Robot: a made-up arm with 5 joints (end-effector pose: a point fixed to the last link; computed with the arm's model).
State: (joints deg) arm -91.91 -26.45 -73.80 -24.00 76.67
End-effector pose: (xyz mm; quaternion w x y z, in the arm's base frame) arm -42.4 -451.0 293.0 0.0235 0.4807 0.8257 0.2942
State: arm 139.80 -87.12 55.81 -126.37 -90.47
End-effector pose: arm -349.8 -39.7 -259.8 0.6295 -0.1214 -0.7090 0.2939
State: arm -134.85 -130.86 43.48 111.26 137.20
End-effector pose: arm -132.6 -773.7 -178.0 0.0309 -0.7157 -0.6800 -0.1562
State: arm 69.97 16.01 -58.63 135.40 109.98
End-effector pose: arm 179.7 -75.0 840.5 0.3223 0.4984 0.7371 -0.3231
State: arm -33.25 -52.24 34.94 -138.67 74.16
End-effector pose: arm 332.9 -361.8 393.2 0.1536 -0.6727 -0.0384 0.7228
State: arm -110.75 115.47 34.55 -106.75 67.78
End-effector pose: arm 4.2 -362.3 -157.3 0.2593 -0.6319 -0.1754 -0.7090
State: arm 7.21 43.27 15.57 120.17 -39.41
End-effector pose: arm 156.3 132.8 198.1 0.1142 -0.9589 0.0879 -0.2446
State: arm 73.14 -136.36 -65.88 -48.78 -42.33
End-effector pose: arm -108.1 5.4 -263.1 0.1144 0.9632 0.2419 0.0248
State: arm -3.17 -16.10 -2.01 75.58 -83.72
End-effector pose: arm 406.5 49.6 390.5 0.6451 -0.3451 0.5800 -0.3583
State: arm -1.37 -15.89 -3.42 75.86 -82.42
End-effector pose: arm 393.1 62.4 395.6 0.6608 -0.3550 0.5590 -0.3532
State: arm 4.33 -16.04 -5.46 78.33 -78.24
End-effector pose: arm 355.2 100.0 392.3 0.6965 -0.3979 0.4996 -0.3270
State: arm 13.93 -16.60 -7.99 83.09 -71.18
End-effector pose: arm 289.7 145.8 375.6 0.7432 -0.4651 0.3955 -0.2735
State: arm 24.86 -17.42 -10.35 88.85 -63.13
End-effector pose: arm 217.8 171.3 348.5 0.7792 -0.5280 0.2698 -0.2028
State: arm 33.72 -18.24 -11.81 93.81 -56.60
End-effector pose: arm 167.3 174.2 322.5 0.7941 -0.5682 0.1643 -0.1397
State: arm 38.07 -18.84 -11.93 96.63 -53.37
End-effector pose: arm 146.8 171.2 307.2 0.7944 -0.5874 0.1127 -0.1056
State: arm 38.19 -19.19 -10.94 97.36 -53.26
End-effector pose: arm 147.8 172.2 302.7 0.7897 -0.5945 0.1133 -0.1010
